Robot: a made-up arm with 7 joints. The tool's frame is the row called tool.
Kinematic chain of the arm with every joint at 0, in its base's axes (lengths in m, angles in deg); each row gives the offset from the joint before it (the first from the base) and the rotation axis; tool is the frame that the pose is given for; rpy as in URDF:
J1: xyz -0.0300 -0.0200 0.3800 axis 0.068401 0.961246 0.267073
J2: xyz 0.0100 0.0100 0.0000 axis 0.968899 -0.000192 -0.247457
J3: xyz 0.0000 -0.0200 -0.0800 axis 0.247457 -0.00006 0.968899
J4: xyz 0.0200 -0.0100 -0.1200 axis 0.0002 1 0.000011
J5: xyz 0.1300 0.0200 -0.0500 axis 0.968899 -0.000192 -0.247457
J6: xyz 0.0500 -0.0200 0.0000 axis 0.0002 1 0.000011
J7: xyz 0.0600 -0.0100 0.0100 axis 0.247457 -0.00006 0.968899
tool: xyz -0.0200 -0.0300 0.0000 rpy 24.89 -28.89 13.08
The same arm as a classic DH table. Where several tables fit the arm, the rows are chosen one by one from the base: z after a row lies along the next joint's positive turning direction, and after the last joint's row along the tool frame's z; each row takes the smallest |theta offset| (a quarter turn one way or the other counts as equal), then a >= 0, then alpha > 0; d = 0 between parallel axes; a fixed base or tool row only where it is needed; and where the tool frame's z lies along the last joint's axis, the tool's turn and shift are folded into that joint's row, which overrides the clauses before.
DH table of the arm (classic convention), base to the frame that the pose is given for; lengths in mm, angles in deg. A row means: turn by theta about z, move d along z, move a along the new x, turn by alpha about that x. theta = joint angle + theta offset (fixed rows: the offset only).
base (fixed): d 386.1; theta_offset -4.07; a -28.5; alpha -74.51
J1: d -12.6; theta_offset -75.12; a -0.4; alpha -90.00
J2: d 29.5; theta_offset 74.00; a 20.0; alpha 90.00
J3: d -188.8; theta_offset 90.00; a 49.1; alpha -90.00
J4: d 10.0; theta_offset 90.00; a 16.3; alpha 90.00
J5: d 186.8; theta_offset 0.00; a -12.4; alpha -90.00
J6: d -30.0; theta_offset -90.00; a 55.7; alpha 90.00
J7: d -13.4; theta_offset -45.48; a 7.8; alpha 46.57
tool (fixed): d 48.0; theta_offset 69.26; a 0.0; alpha 0.00

